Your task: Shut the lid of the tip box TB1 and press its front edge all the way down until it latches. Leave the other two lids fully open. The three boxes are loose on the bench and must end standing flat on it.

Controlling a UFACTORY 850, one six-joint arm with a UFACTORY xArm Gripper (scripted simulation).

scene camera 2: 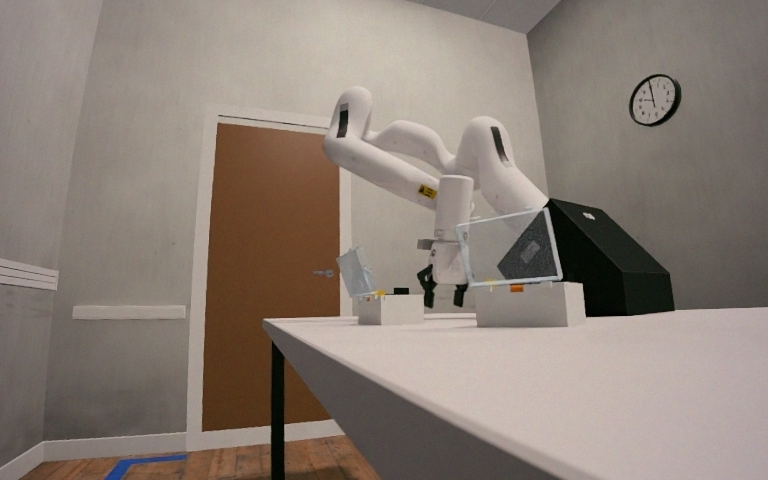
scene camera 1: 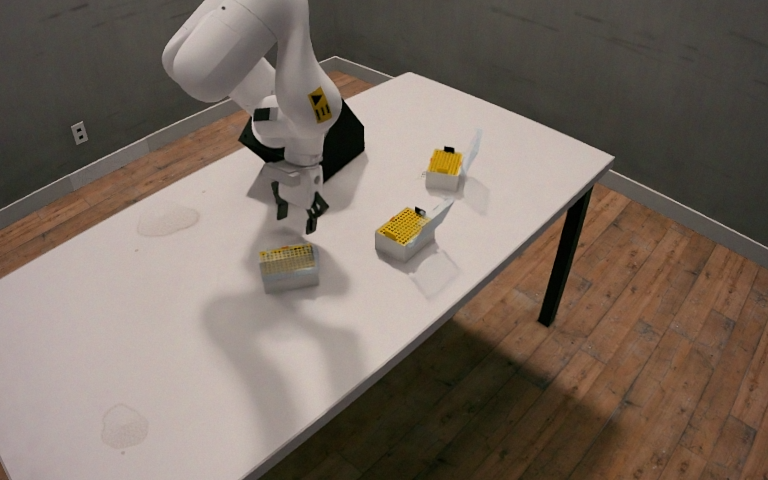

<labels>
my gripper: scene camera 2; scene camera 1
tip box: scene camera 2; scene camera 1
same spot on my gripper: [scene camera 2: 428,287] = [scene camera 1: 318,217]
same spot on tip box: [scene camera 1: 402,253] = [scene camera 2: 358,309]
</labels>
